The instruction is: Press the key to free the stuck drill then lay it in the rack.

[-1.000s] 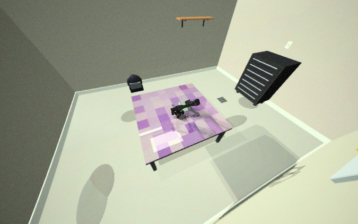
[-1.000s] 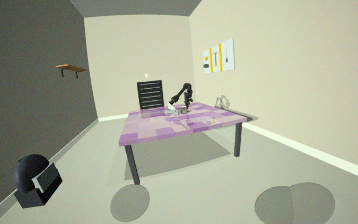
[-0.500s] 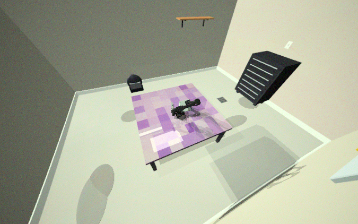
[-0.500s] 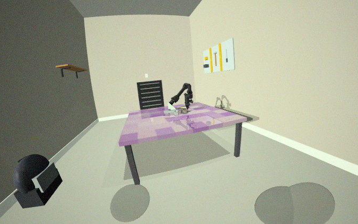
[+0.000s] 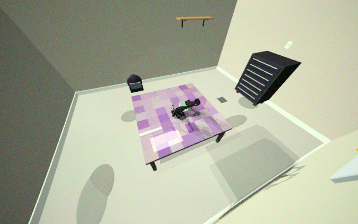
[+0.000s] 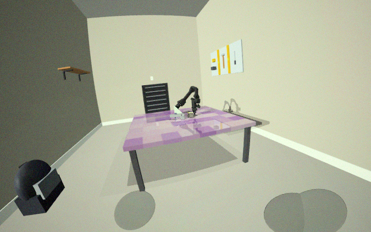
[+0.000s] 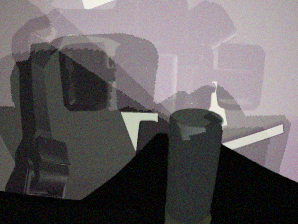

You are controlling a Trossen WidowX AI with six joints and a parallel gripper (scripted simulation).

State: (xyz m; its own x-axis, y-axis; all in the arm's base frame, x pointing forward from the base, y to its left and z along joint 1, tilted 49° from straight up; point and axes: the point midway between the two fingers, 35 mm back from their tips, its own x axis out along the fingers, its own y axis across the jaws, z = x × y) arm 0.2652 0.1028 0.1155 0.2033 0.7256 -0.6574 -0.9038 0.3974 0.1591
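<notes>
The dark olive block is 50 mm to the right of my gripper tip and 20 mm behind it. Round my gripper tip: grey fixture (230 mm to the right, 20 mm behind, 20 mm above).
</notes>
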